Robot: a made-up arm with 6 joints.
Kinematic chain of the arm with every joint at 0, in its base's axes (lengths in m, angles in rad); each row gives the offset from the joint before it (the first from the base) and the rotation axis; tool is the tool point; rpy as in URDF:
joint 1: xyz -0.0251 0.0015 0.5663 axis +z
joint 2: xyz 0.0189 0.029 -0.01 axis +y
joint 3: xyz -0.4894 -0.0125 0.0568 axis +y
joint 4: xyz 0.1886 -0.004 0.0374 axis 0.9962 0 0.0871
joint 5: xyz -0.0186 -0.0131 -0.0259 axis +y
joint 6: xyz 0.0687 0.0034 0.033 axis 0.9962 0 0.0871
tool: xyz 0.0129 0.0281 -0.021 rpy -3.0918 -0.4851 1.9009
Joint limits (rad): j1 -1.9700..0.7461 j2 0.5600..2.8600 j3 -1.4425..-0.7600 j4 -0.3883..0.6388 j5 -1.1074..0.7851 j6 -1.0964..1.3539
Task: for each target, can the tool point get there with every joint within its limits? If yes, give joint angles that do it. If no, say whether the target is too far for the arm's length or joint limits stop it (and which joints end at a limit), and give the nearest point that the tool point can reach.
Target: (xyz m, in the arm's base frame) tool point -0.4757 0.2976 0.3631
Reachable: no: joint limits stop it (at a limit: joint 2, joint 3, joint 5) | nearest point -0.1412 0.0778 0.8650 | short by 0.642 m
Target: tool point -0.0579 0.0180 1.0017
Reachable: yes | joints 0.1098 0.8083 -0.9454 -0.2353 -0.0290 -0.2131
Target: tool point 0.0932 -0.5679 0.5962
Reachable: yes | joints -1.4327 2.5095 -1.2070 -0.0179 -0.3492 0.7902
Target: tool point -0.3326 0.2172 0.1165
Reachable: no: joint limits stop it (at a limit: joint 1, joint 2, joint 3, joint 5) | nearest point 0.2133 0.2995 0.4153 | short by 0.628 m
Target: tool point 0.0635 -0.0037 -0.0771
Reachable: no: joint limits stop it (at a limit: joint 2, joint 3, joint 4, joint 6) | nearest point 0.3503 -0.0205 0.4045 | short by 0.561 m
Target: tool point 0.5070 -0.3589 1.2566
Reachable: no: too far | nearest point 0.3367 -0.2436 1.0257 | short by 0.309 m
